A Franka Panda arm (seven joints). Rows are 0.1 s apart.
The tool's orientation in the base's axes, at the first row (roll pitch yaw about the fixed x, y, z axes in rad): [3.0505, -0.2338, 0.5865]
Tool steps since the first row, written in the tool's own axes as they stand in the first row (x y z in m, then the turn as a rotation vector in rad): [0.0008, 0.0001, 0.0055, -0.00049, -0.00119, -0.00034]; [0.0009, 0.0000, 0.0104, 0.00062, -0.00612, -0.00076]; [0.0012, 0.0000, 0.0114, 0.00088, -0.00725, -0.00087]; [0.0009, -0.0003, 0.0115, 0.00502, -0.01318, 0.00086]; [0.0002, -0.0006, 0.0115, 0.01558, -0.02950, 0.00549]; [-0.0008, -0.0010, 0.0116, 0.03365, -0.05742, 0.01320]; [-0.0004, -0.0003, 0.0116, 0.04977, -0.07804, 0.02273]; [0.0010, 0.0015, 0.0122, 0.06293, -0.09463, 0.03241]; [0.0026, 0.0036, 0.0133, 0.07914, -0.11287, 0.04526]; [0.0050, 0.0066, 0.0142, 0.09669, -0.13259, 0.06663]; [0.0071, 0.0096, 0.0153, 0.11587, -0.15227, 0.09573]
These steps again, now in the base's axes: [0.0020, 0.0006, -0.0051, -0.00111, 0.00072, 0.00011]; [0.0033, 0.0010, -0.0099, -0.00295, 0.00544, 0.00034]; [0.0037, 0.0012, -0.0108, -0.00337, 0.00653, 0.00041]; [0.0034, 0.0013, -0.0110, -0.00276, 0.01383, -0.00084]; [0.0026, 0.0012, -0.0111, -0.00179, 0.03349, -0.00432]; [0.0016, 0.0010, -0.0115, -0.00017, 0.06710, -0.01007]; [0.0023, 0.0006, -0.0114, 0.00419, 0.09361, -0.01740]; [0.0046, -0.0001, -0.0115, 0.00835, 0.11516, -0.02519]; [0.0073, -0.0009, -0.0120, 0.01487, 0.13989, -0.03550]; [0.0110, -0.0021, -0.0120, 0.02375, 0.16704, -0.05388]; [0.0146, -0.0035, -0.0123, 0.03584, 0.19543, -0.07937]
